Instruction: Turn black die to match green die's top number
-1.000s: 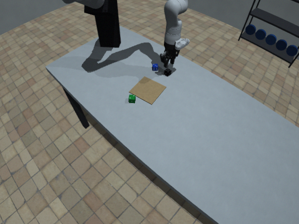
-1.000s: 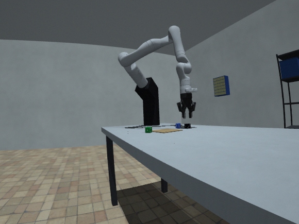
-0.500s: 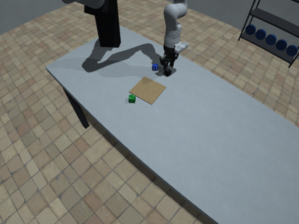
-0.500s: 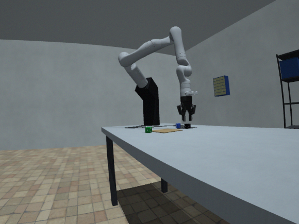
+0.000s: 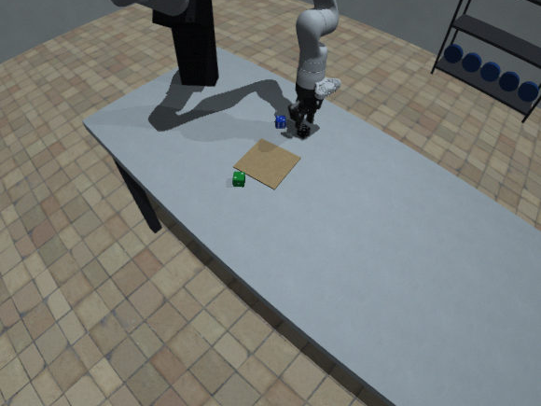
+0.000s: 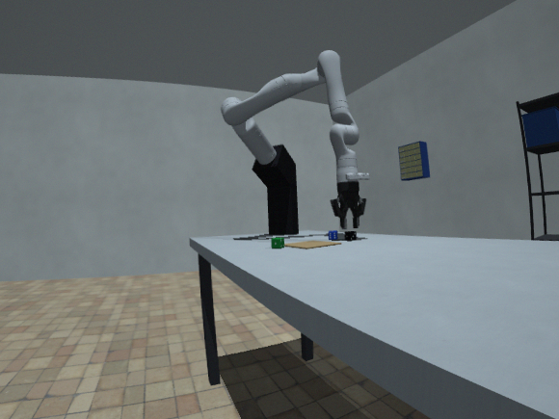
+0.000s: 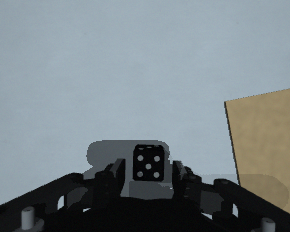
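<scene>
My hand is 40 mm above the black die. Also, from my hand: tan mat: 150 mm to the right, 50 mm below, 50 mm behind; blue die: 80 mm behind, 40 mm below, 10 mm to the left; green die: 250 mm to the right, 90 mm behind, 40 mm below.
</scene>
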